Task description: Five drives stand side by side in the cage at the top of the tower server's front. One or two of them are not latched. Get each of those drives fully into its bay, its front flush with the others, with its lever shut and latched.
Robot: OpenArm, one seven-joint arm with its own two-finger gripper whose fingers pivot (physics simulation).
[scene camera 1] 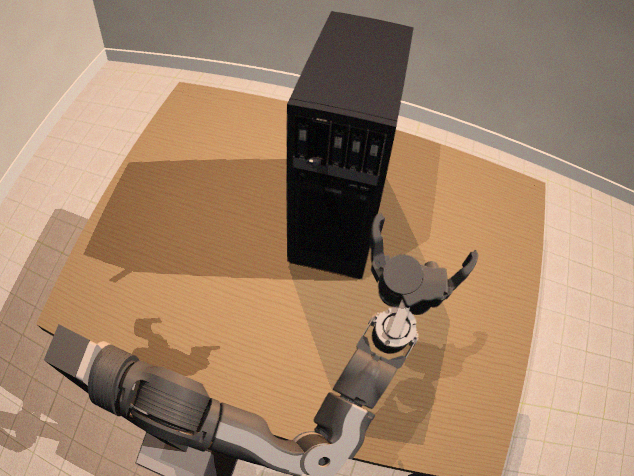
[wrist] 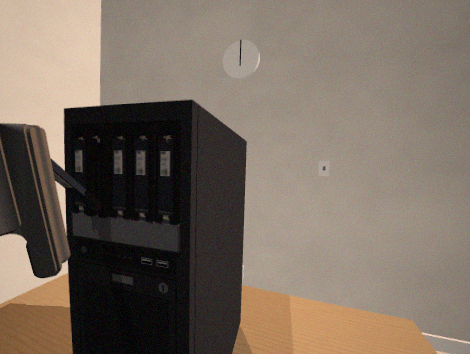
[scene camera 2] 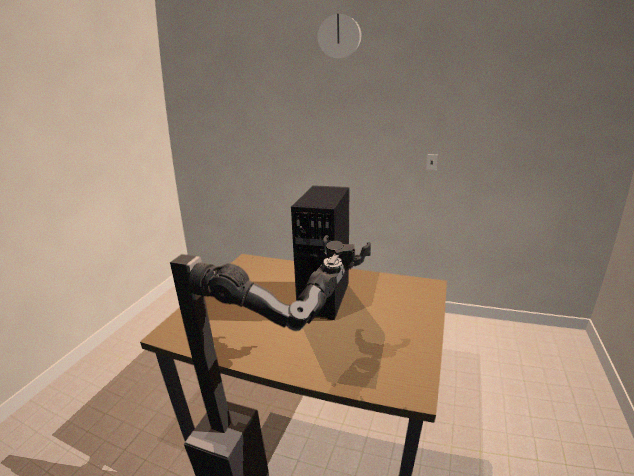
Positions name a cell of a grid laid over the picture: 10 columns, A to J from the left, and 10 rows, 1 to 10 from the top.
Labels:
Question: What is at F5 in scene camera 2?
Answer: A black tower server.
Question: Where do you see a black tower server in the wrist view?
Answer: C9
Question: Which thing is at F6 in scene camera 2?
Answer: My gripper.

